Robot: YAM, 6 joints.
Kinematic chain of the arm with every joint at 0, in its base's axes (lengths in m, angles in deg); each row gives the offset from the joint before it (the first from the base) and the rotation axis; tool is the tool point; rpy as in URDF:
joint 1: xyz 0 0 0.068 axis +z
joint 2: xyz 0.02 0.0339 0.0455 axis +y
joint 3: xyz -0.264 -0.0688 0 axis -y
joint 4: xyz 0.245 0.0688 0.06 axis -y
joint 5: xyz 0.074 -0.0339 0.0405 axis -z
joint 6: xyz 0.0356 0 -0.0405 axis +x
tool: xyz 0 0 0 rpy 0 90 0
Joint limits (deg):
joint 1: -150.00..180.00
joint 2: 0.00..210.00
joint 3: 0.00..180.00
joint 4: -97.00..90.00
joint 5: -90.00..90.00
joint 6: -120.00..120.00
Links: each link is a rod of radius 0.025 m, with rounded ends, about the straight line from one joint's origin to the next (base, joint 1, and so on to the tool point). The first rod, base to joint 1, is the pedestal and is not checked.
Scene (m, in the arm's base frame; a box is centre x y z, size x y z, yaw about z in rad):
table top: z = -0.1
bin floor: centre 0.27 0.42 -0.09 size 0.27 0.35 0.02 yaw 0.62
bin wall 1: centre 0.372 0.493 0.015 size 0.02 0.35 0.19 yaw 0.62
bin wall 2: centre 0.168 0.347 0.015 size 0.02 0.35 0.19 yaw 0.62
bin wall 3: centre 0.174 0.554 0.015 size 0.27 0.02 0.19 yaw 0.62
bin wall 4: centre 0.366 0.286 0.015 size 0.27 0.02 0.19 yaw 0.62
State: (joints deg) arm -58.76 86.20 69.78 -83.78 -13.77 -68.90
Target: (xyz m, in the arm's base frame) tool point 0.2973 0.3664 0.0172
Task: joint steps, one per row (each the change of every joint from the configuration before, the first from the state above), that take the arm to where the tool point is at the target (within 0.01 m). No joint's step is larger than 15 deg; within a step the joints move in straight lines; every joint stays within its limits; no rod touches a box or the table.
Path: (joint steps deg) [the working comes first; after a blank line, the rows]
Joints at the target: 49.53 149.40 106.41 -44.71 -19.08 -68.90
Straight joint move there: touches bin wall 4.

1: 13.53 5.10 4.93 4.25 -0.74 0.00
2: 13.53 5.11 4.93 4.26 -0.75 0.00
3: 13.53 5.10 4.94 4.25 -0.74 0.00
4: 13.53 5.11 4.93 4.25 -0.74 0.00
5: 13.53 5.10 4.93 4.26 -0.75 0.00
6: 13.53 5.11 4.93 4.25 -0.74 0.00
7: 13.53 5.10 4.94 4.26 -0.75 0.00
8: 13.54 5.11 4.93 4.25 -0.74 0.00
9: 0.02 11.18 -1.41 2.52 0.32 0.00
10: 0.02 11.18 -1.42 2.52 0.32 0.00

